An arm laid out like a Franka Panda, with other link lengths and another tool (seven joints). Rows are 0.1 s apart.
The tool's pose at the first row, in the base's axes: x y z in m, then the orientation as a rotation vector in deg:
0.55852, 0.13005, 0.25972, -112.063, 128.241, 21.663
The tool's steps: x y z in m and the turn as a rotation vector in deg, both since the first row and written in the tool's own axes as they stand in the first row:
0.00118, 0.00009, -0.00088, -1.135, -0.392, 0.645
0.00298, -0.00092, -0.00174, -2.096, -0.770, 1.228
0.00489, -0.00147, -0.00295, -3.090, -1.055, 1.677
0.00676, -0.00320, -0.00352, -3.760, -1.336, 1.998
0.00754, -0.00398, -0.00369, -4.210, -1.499, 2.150
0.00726, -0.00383, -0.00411, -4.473, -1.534, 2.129
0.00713, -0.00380, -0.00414, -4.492, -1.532, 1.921
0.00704, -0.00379, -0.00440, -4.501, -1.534, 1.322
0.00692, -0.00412, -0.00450, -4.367, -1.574, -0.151
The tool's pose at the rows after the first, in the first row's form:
0.55831, 0.12869, 0.26025, -111.690, 128.960, 23.450
0.55910, 0.12661, 0.26049, -111.293, 129.569, 25.013
0.55944, 0.12439, 0.26108, -111.101, 130.093, 26.523
0.56092, 0.12224, 0.26096, -110.889, 130.404, 27.624
0.56159, 0.12135, 0.26083, -110.828, 130.559, 28.334
0.56151, 0.12152, 0.26133, -110.948, 130.571, 28.683
0.56150, 0.12164, 0.26139, -111.181, 130.357, 28.678
0.56151, 0.12165, 0.26167, -111.824, 129.724, 28.615
0.56186, 0.12170, 0.26176, -113.298, 128.098, 28.298

